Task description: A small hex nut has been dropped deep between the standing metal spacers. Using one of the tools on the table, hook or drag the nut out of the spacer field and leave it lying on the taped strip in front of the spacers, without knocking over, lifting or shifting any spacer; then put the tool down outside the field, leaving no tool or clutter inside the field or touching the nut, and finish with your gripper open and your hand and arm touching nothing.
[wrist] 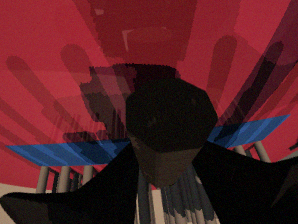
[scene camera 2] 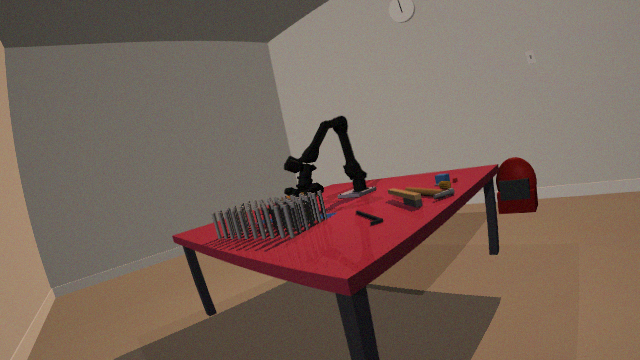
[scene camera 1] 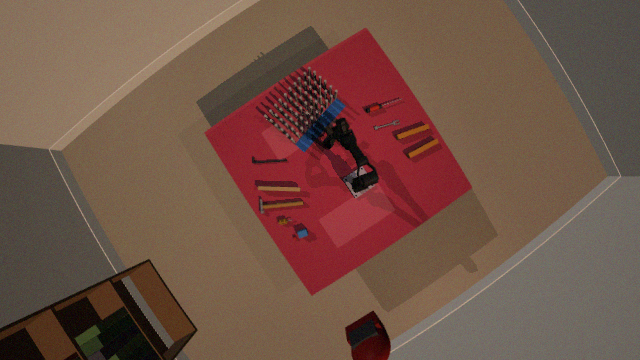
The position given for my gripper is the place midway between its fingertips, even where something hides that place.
In view: my gripper (wrist: 162, 143) and a blue taped strip (scene camera 1: 337, 106).
The blue taped strip is seen too in the wrist view (wrist: 101, 152).
